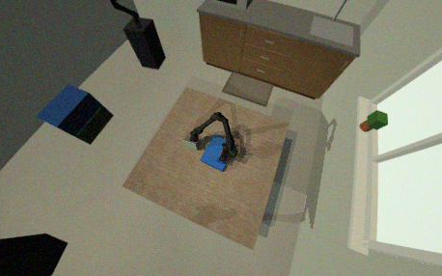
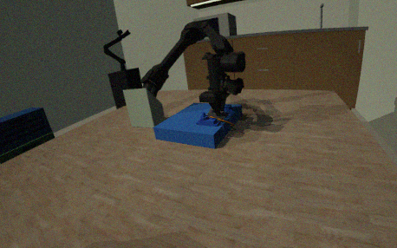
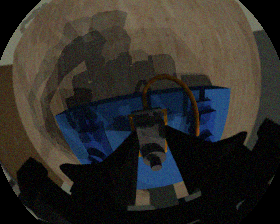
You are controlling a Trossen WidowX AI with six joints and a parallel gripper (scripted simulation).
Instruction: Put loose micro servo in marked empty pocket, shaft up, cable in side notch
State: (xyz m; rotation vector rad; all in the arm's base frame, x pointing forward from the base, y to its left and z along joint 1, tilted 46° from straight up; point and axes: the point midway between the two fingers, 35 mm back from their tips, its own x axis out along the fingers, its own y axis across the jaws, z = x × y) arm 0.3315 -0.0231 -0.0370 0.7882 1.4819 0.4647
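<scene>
Now: the blue deck 12 cm behind my gripper tip, 3 cm below it and 2 cm to the left of it.
</scene>
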